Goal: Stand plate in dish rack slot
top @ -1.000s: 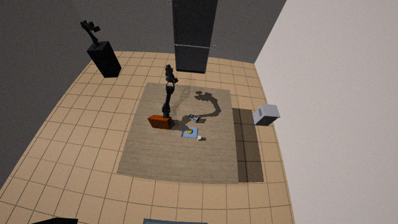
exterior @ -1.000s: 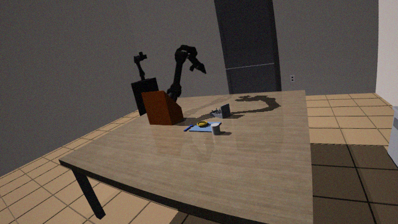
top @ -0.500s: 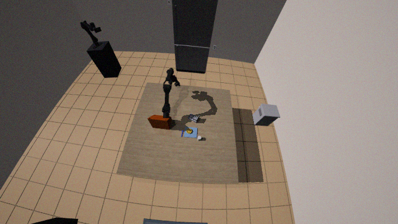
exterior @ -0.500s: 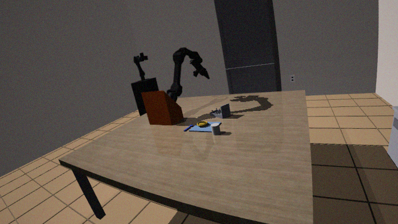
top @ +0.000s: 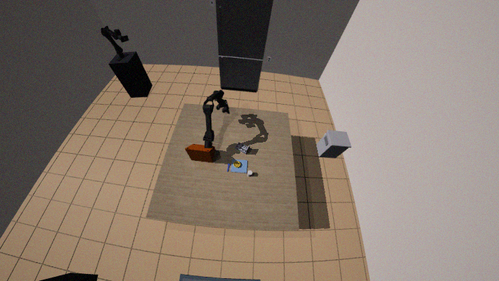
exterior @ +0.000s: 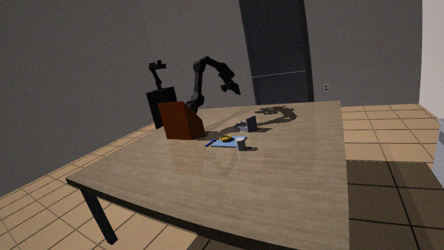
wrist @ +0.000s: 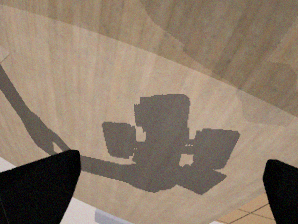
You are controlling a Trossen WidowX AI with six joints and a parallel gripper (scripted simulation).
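Now: gripper tip 70 mm short of the yellow plate, 550 mm to the left of it and 130 mm above it. Also, from my gripper tip: white cup 180 mm ahead, 650 mm to the right, 120 mm below; then grey dish rack 130 mm ahead, 370 mm to the right, 120 mm below; then blue mat 90 mm ahead, 560 mm to the right, 140 mm below.
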